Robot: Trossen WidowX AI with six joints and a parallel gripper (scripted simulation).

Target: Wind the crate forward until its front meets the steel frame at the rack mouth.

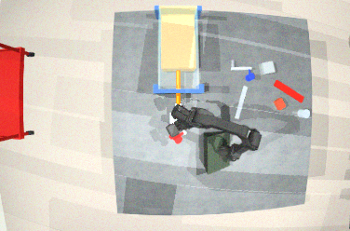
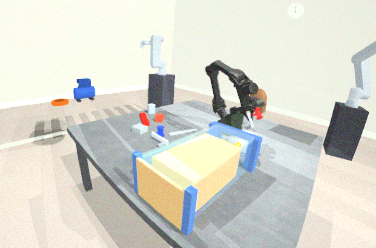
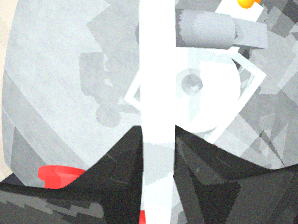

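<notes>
The white winch is 13 cm below my gripper tip, 1 cm to the right of it and 1 cm behind it. Round my gripper tip: blue frame 17 cm ahead, 6 cm below, 3 cm to the right; winch handle with red grip 1 cm behind, 1 cm above; clear-panelled cubby 41 cm ahead, 7 cm to the right, 5 cm below.
</notes>
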